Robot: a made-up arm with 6 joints.
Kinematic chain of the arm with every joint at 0, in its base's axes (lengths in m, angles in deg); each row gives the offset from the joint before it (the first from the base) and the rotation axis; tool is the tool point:
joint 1: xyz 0 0 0.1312 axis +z
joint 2: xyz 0 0 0 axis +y
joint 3: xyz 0 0 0.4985 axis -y
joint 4: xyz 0 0 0 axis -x
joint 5: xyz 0.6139 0 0 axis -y
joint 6: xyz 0 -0.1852 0 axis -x
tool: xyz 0 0 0
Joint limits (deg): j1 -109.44..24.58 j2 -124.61..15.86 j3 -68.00..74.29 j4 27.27..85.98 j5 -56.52..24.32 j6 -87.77..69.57
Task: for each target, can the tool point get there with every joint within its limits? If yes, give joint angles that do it. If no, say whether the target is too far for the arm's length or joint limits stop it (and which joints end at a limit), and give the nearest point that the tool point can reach.
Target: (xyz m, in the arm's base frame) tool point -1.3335 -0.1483 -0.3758
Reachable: no: too far | nearest point -1.0596 -0.1178 -0.2716 | short by 0.295 m
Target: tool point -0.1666 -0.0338 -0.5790
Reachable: no: joint limits stop it (at a limit: joint 1, joint 2, joint 3, joint 4) | nearest point -0.2505 -0.2152 0.0094 | short by 0.621 m
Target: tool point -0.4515 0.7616 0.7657
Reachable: yes | joints -64.56 -73.30 40.95 64.22 10.48 2.11
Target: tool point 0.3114 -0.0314 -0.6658
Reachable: no: joint limits stop it (at a limit: joint 2, joint 3, joint 4) | nearest point 0.3286 -0.0331 0.0094 | short by 0.675 m
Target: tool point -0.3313 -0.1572 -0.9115
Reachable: no: joint limits stop it (at a limit: joint 1, joint 2, joint 3, joint 4) | nearest point -0.8415 -0.3992 -0.5256 | short by 0.684 m
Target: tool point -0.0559 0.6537 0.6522
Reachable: yes | joints -90.98 -101.04 -11.90 68.77 -45.16 -9.39
